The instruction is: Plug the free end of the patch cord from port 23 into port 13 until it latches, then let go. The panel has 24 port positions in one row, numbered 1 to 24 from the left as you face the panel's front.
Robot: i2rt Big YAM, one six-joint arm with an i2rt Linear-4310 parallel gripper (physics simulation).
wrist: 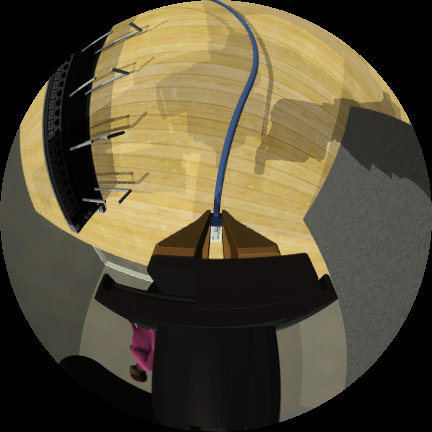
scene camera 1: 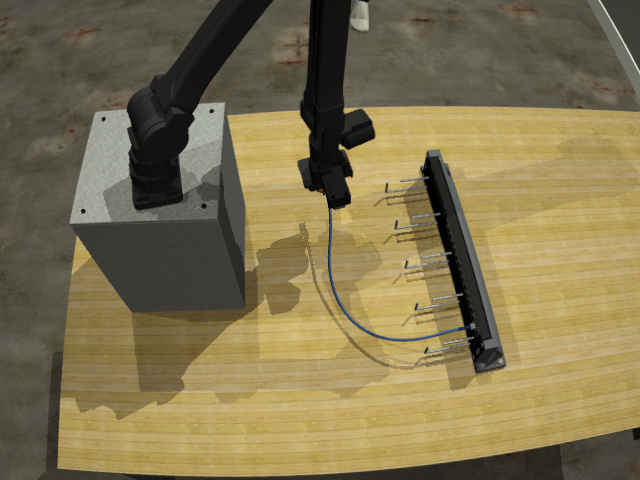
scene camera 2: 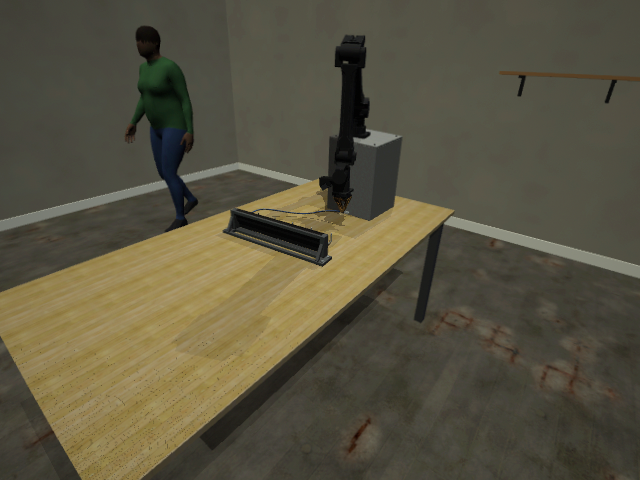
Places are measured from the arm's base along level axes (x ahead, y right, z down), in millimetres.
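Pixels of known places: gripper, fingertip midpoint: (wrist: 215,215) (scene camera 2: 342,212); arm's base at its link origin: (scene camera 1: 156,178) (scene camera 2: 356,135).
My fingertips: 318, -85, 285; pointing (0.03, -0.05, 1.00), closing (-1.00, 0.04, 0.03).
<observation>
Ahead of a thing's pixels: the offset from my fingertips to its top centre, as dx, dy, dz. "*": to the spot under its first point. Level surfaces: height alone.
My gripper (scene camera 1: 330,207) (scene camera 2: 341,210) (wrist: 215,215) is shut on the plug @[-1, -21, -9] (wrist: 216,233) at the cord's free end, held above the table between pedestal and panel. The plug's pale body shows between the orange fingers in the wrist view; its tip points back toward the gripper body. The blue patch cord @[* -24, +141, +36] (scene camera 1: 330,258) (wrist: 255,55) curves from the fingers to its other plug @[+217, +371, +10] (scene camera 1: 472,326), seated near the panel's right end. The black panel @[+223, +182, -7] (scene camera 1: 459,248) (scene camera 2: 279,233) stands apart from the gripper, its front toward the pedestal. Port 13 cannot be picked out by number.
Several metal cable hooks @[* +133, +183, +58] (scene camera 1: 406,264) (wrist: 120,72) stick out from the panel's front, between gripper and panel. The grey pedestal (scene camera 1: 180,263) (scene camera 2: 361,186) (wrist: 380,210) bears the arm. The wooden table @[dz +94] (scene camera 1: 310,434) (scene camera 2: 129,310) lies below. A person (scene camera 2: 165,93) is beyond the table.
</observation>
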